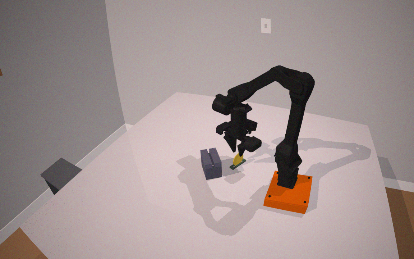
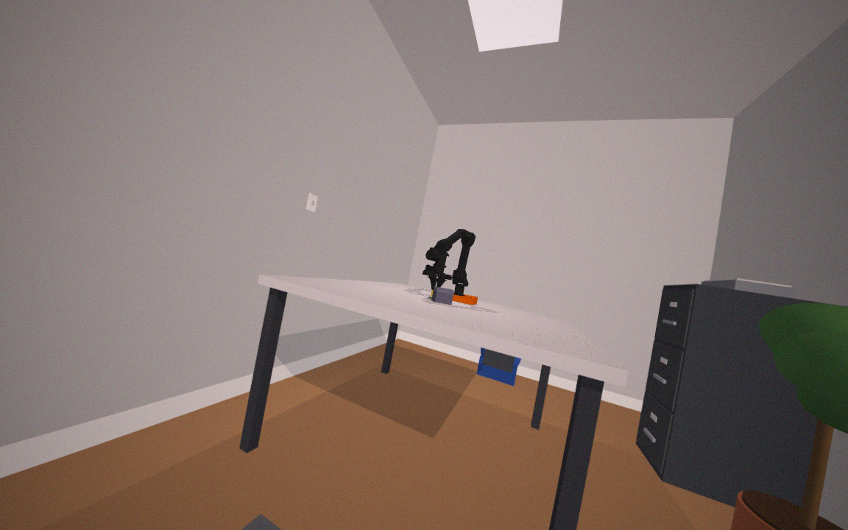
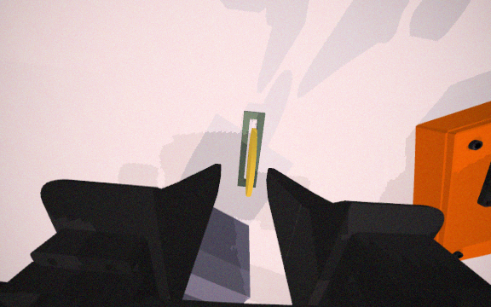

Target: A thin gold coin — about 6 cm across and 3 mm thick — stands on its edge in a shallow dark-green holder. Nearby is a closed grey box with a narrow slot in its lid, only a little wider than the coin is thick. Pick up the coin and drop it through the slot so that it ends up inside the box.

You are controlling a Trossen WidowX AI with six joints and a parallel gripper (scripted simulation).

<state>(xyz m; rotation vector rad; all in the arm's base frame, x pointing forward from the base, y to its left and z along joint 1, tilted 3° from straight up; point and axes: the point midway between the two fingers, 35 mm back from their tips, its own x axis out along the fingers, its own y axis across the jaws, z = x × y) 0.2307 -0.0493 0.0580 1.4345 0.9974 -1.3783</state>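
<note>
Right now my gripper tip is 2 cm above the gold coin.
</note>
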